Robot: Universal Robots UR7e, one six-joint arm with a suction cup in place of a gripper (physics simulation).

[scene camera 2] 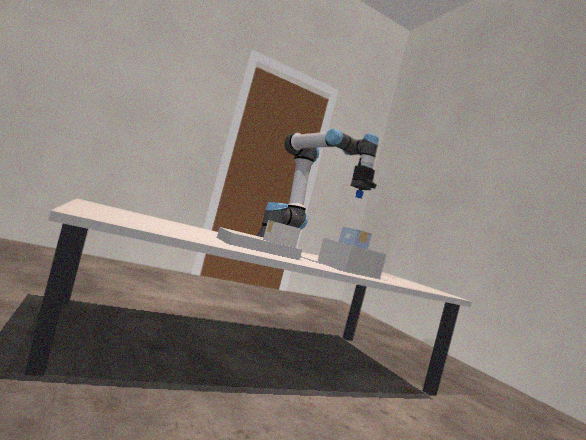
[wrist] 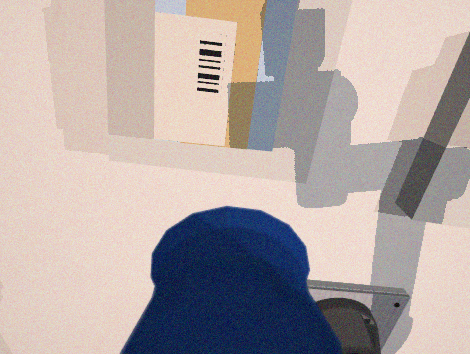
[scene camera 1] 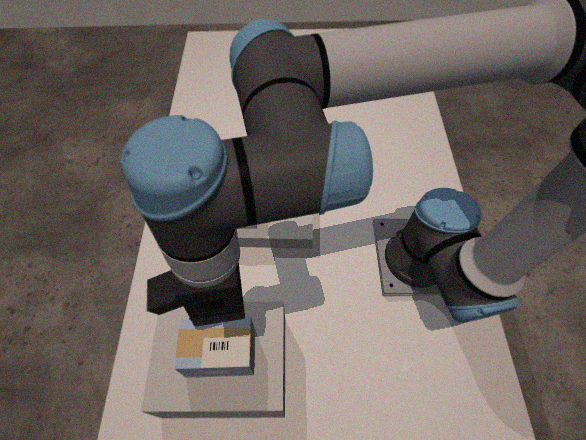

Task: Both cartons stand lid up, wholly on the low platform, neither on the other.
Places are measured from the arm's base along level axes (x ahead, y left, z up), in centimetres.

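Where they show: hand, its tool point: [scene camera 2: 358,197] [wrist: 230,274]; arm's base, origin of its link: [scene camera 1: 415,258].
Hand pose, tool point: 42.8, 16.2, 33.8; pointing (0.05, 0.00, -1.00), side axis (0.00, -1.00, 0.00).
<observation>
Each offset is from my tool point to the top centre of the thing, as dx, dy, dz. Level surfaces: height alone.
A blue carton {+4.1, +0.3, -15.8} [scene camera 1: 190,342] [scene camera 2: 356,237] [wrist: 246,45] with an orange band and a white barcode label on its top face lies flat on the tall grey platform {+4.9, +0.1, -23.5} [scene camera 1: 220,395] [scene camera 2: 367,261]. A whitish carton {-2.9, -36.8, -22.1} [scene camera 2: 286,234] with an orange patch stands on the low platform {-10.4, -42.5, -30.7} [scene camera 1: 295,243] [scene camera 2: 250,242] [wrist: 434,125]. In scene camera 1 the arm hides this carton, and which side of it is up is too small to tell in scene camera 2. My gripper, a blue suction cup [scene camera 2: 359,194] [wrist: 230,260], hangs open and empty, well above the blue carton; the black tool body hides it in scene camera 1.
The arm's base plate [scene camera 1: 388,270] [wrist: 357,289] is bolted to the white table {dz -35.5} [scene camera 1: 360,370] [scene camera 2: 150,227], to the right of both platforms in scene camera 1. The forearm reaches across the table's far part. The arm's shadow falls by the low platform.
</observation>
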